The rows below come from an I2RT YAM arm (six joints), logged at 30 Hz.
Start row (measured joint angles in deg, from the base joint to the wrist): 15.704 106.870 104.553 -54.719 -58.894 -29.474
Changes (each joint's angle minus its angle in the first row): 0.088 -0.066 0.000 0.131 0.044 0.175; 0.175 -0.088 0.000 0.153 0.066 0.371; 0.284 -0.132 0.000 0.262 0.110 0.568; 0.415 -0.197 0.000 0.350 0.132 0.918; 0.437 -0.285 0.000 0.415 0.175 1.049; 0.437 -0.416 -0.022 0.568 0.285 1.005; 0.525 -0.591 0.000 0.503 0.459 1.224; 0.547 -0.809 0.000 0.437 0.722 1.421; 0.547 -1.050 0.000 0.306 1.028 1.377; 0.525 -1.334 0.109 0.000 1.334 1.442; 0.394 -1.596 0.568 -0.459 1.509 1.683; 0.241 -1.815 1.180 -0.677 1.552 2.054; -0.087 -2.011 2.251 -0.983 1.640 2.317; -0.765 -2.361 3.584 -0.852 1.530 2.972; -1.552 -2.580 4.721 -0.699 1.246 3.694; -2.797 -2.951 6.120 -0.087 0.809 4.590; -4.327 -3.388 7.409 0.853 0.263 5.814; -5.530 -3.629 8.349 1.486 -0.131 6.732; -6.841 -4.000 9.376 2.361 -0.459 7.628; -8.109 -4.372 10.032 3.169 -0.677 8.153; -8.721 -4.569 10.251 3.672 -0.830 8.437
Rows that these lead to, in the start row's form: 15.792 106.804 104.553 -54.588 -58.850 -29.299; 15.879 106.782 104.553 -54.566 -58.828 -29.103; 15.988 106.738 104.553 -54.457 -58.784 -28.906; 16.119 106.673 104.553 -54.369 -58.762 -28.556; 16.141 106.585 104.553 -54.304 -58.719 -28.425; 16.141 106.454 104.531 -54.151 -58.609 -28.469; 16.229 106.279 104.553 -54.216 -58.435 -28.250; 16.251 106.061 104.553 -54.282 -58.172 -28.053; 16.251 105.820 104.553 -54.413 -57.866 -28.097; 16.229 105.536 104.662 -54.719 -57.560 -28.032; 16.098 105.274 105.121 -55.178 -57.385 -27.791; 15.945 105.055 105.733 -55.396 -57.342 -27.420; 15.617 104.859 106.804 -55.702 -57.254 -27.157; 14.939 104.509 108.137 -55.571 -57.364 -26.502; 14.152 104.290 109.274 -55.418 -57.648 -25.780; 12.907 103.919 110.673 -54.806 -58.085 -24.884; 11.377 103.482 111.962 -53.866 -58.631 -23.660; 10.174 103.241 112.902 -53.233 -59.025 -22.742; 8.863 102.870 113.929 -52.358 -59.353 -21.846; 7.595 102.498 114.585 -51.550 -59.571 -21.321; 6.983 102.301 114.804 -51.047 -59.724 -21.037
